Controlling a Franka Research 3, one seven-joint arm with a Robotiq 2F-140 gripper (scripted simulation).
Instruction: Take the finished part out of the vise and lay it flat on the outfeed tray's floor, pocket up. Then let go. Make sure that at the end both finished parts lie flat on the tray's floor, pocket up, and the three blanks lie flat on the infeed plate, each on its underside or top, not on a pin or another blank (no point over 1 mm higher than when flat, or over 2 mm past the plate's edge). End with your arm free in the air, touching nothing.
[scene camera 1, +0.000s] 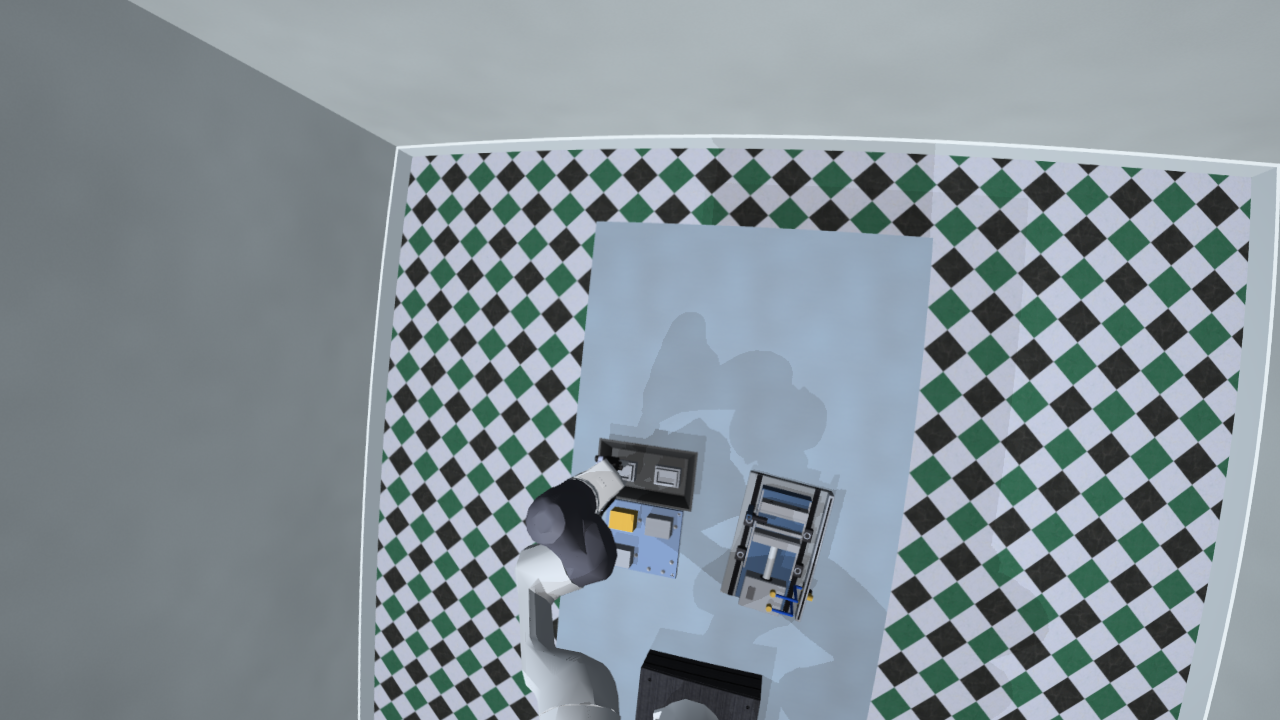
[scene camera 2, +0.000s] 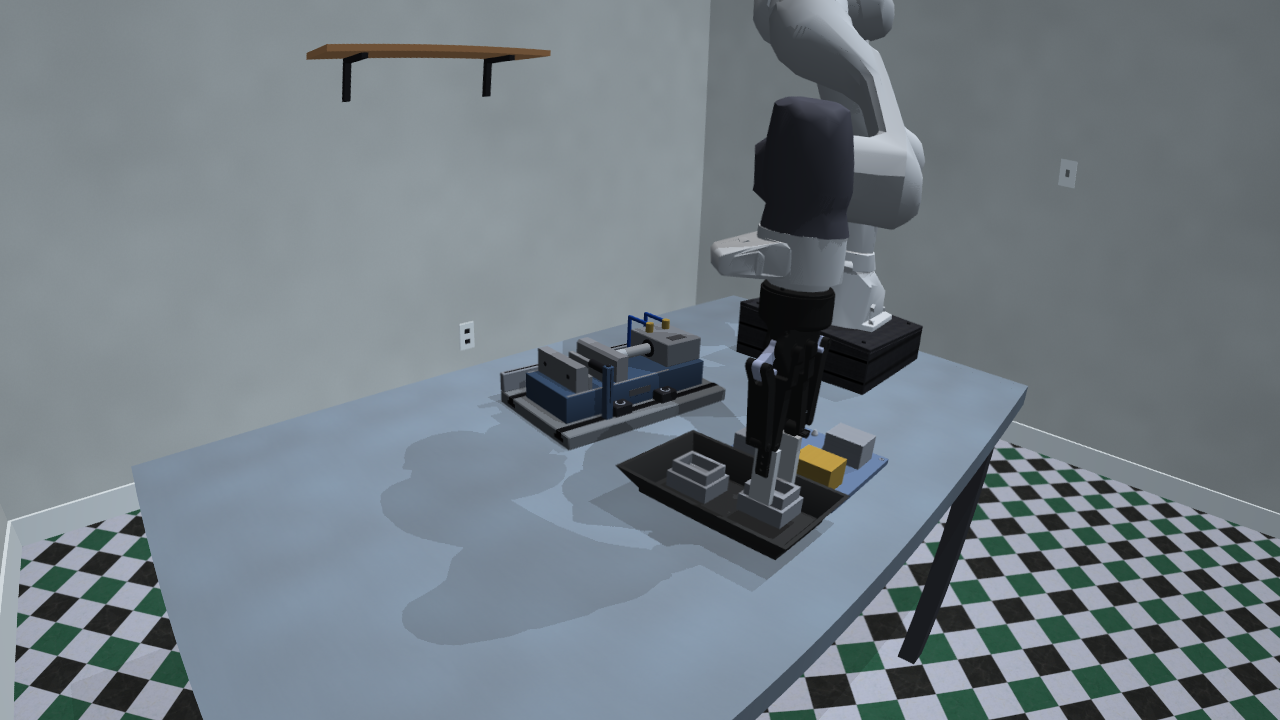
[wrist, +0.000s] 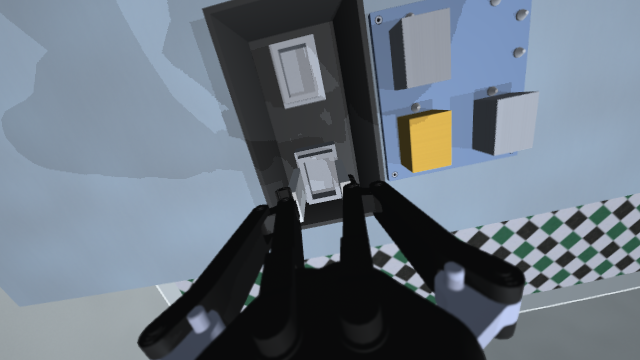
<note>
In view: my gripper (scene camera 2: 771, 492), a yellow block (scene camera 2: 821, 466) and a blue fixture plate (scene camera 2: 854, 479).
The yellow block shows as well in the wrist view (wrist: 425, 137). My gripper also shows in the wrist view (wrist: 320, 175). The blue fixture plate also shows in the wrist view (wrist: 482, 46).
</note>
